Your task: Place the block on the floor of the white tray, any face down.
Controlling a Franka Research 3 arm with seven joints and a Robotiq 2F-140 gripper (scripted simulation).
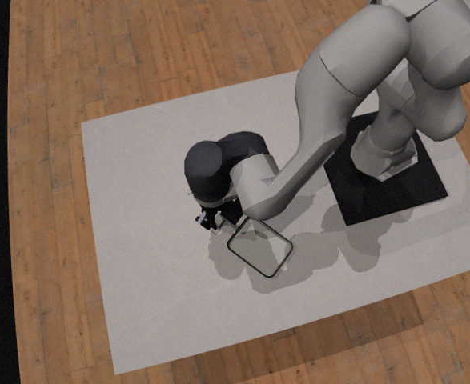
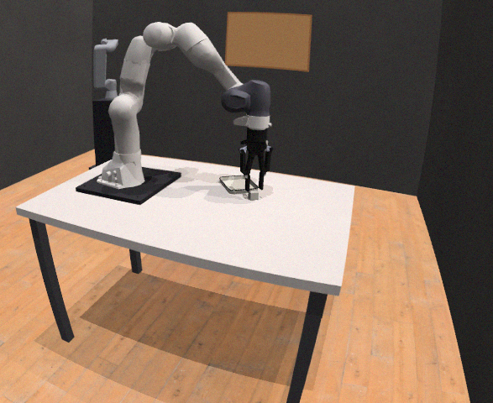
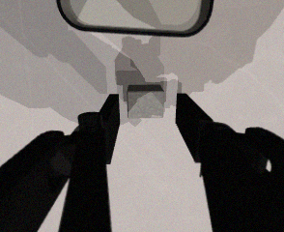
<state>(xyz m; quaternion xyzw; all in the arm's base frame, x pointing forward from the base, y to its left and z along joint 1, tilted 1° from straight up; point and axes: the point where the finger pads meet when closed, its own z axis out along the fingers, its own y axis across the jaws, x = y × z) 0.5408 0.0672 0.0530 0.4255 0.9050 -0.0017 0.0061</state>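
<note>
Now: the grey block 50 mm below my hand. Also, from my hand: white tray (110 mm to the left, 100 mm behind, 60 mm below).
</note>
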